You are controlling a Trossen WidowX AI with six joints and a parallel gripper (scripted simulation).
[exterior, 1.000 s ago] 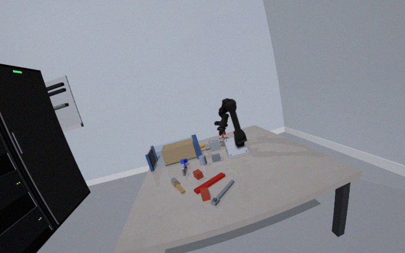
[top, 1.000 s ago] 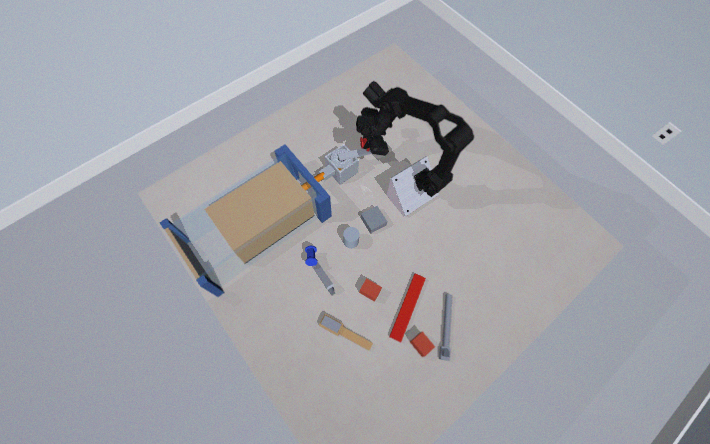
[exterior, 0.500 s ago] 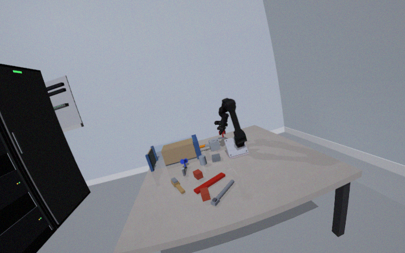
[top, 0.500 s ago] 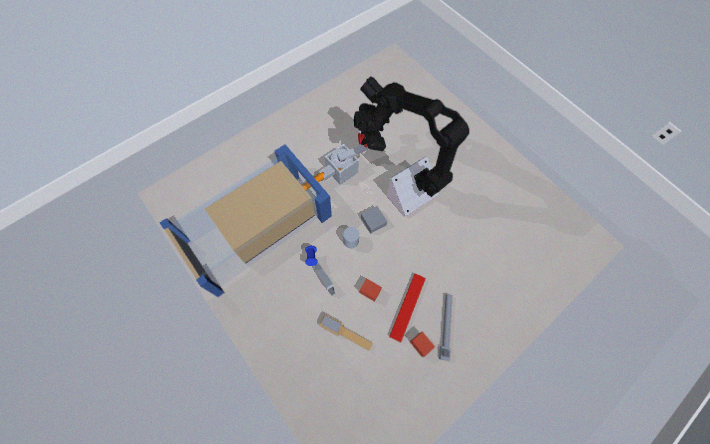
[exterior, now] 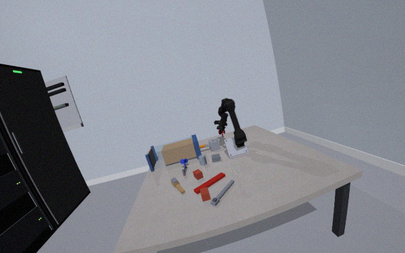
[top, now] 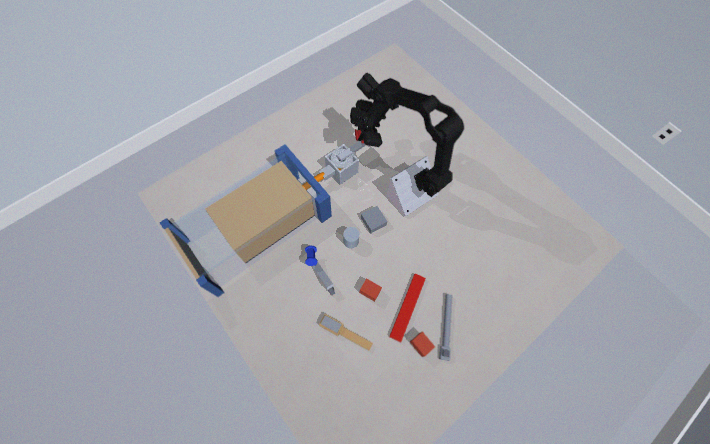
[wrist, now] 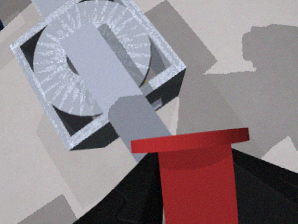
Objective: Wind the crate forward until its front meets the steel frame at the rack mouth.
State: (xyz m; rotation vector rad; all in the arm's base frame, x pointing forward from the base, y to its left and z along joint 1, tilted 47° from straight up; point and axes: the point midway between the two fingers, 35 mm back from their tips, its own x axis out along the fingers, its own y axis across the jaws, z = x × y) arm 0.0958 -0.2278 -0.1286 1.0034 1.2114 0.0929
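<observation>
My gripper tip is now 3 cm above the red-knobbed handle, 2 cm short of it and 1 cm to the right of it. Also, from my gripper tip: red knob 2 cm behind, 1 cm to the left; then blue frame 24 cm ahead, 3 cm to the left, 2 cm below; then grey winch 10 cm below, 7 cm ahead, 1 cm to the left.
</observation>
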